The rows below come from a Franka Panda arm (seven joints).
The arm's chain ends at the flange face. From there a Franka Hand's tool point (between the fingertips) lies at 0.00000 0.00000 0.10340 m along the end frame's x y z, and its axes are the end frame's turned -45 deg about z.
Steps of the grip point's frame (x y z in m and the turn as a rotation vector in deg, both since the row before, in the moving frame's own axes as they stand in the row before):
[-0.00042 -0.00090 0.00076 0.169 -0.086 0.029]
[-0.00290 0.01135 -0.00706 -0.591 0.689 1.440]
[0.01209 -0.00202 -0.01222 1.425 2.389 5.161]
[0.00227 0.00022 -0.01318 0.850 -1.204 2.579]
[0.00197 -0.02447 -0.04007 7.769 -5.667 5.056]
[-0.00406 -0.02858 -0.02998 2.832 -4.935 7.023]
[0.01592 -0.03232 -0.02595 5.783 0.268 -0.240]
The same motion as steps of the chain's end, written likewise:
[-0.00061 -0.00023 0.00076 0.059 -0.180 0.029]
[0.00434 0.01018 -0.00705 0.069 0.905 1.440]
[0.00567 -0.00517 -0.01210 2.697 0.682 5.161]
[0.00439 -0.00184 -0.01315 -0.250 -1.452 2.579]
[0.00102 -0.01528 -0.03862 1.486 -9.501 5.056]
[-0.01305 -0.01940 -0.02947 -1.487 -5.492 7.023]
[-0.00455 -0.02642 -0.02542 4.279 -3.900 -0.240]

